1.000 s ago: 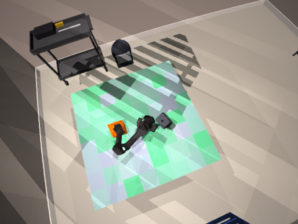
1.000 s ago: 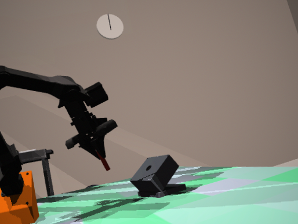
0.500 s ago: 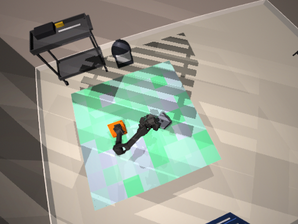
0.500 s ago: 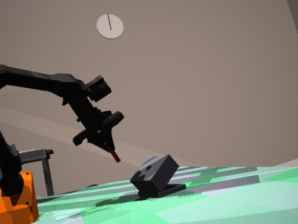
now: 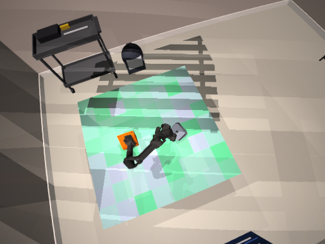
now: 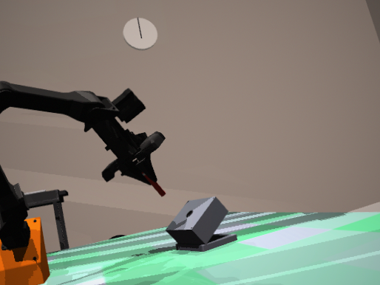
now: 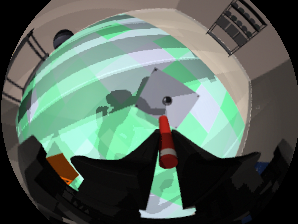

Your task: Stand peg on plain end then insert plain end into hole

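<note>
Right now my gripper tip is 12 cm above the sloped panel, 9 cm short of it and 3 cm to the right of it. The rest, counted from my gripper tip: red peg: 1 cm behind, 1 cm above.
</note>
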